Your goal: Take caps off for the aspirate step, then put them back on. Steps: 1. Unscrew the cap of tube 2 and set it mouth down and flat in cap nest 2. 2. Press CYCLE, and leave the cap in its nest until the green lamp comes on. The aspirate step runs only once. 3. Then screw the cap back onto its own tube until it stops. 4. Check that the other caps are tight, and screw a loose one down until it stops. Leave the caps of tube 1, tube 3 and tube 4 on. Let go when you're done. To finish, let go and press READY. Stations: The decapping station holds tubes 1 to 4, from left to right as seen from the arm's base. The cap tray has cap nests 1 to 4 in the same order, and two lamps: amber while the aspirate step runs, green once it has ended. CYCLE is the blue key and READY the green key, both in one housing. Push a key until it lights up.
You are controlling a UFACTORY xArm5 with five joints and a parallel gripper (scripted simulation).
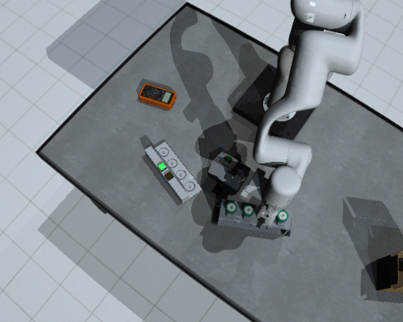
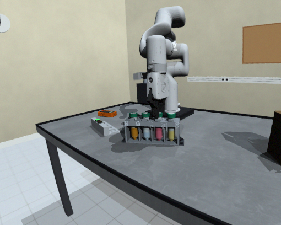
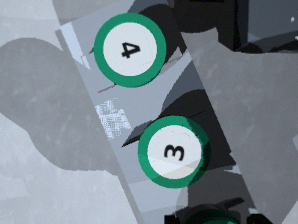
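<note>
The tube 2's threaded neck is 1 cm below my hand. The rest, counted from my hand: key housing (8 cm behind, 18 cm to the right, 8 cm below); then green key (10 cm behind, 20 cm to the right, 6 cm below); then blue key (10 cm behind, 16 cm to the right, 6 cm below).
</note>
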